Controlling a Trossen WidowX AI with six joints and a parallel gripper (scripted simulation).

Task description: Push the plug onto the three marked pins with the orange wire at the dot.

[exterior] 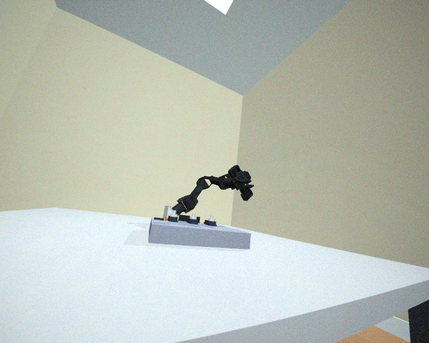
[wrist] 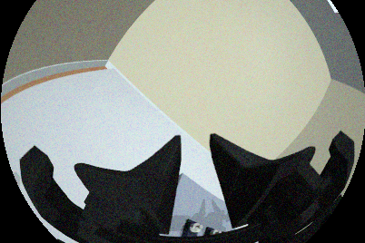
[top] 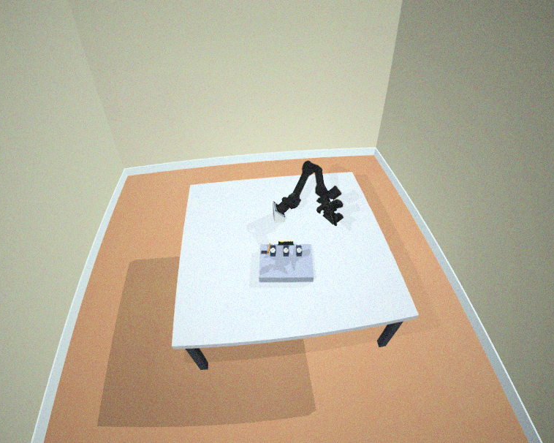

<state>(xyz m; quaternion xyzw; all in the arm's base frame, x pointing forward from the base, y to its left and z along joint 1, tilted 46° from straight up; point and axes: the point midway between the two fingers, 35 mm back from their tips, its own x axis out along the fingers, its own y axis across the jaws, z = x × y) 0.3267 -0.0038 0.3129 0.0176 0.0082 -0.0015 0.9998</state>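
Now: the yellow band 10 cm behind my gripper tip, 27 cm to the right of it and 18 cm below it. From my gripper tip the other things lie so: grey printed holder: 6 cm ahead, 28 cm to the right, 23 cm below; then pin strip: 10 cm behind, 25 cm to the right, 19 cm below; then servo: 5 cm behind, 26 cm to the right, 20 cm below.
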